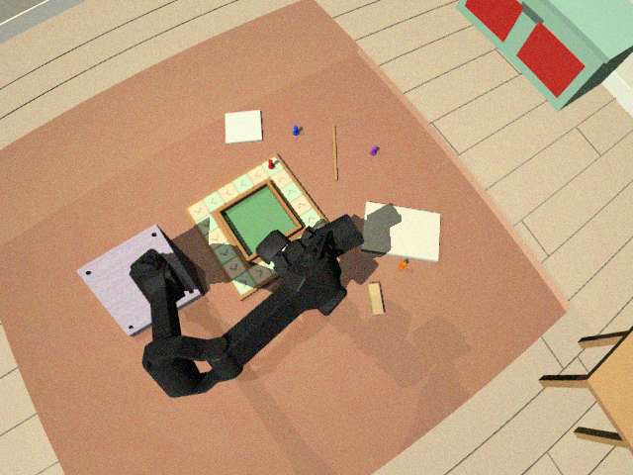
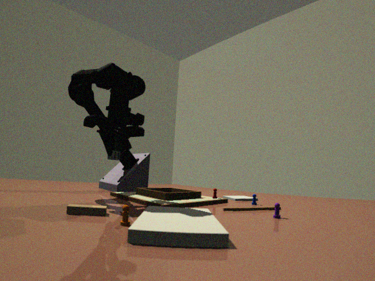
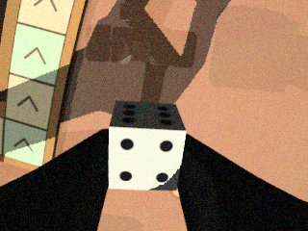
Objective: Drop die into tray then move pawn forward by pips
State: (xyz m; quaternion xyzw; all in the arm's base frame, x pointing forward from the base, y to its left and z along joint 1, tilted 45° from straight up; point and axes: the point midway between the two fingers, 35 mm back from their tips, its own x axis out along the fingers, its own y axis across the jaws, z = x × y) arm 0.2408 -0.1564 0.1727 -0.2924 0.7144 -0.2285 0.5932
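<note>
Right now the red pawn is 31 cm to the left of my gripper tip, 15 cm ahead of it and 10 cm below it. The rest, counted from my gripper tip: orange pawn (24 cm ahead, 11 cm to the right, 11 cm below); then white die (right at my gripper tip); then wooden block (13 cm to the right, 13 cm ahead, 12 cm below).
</note>
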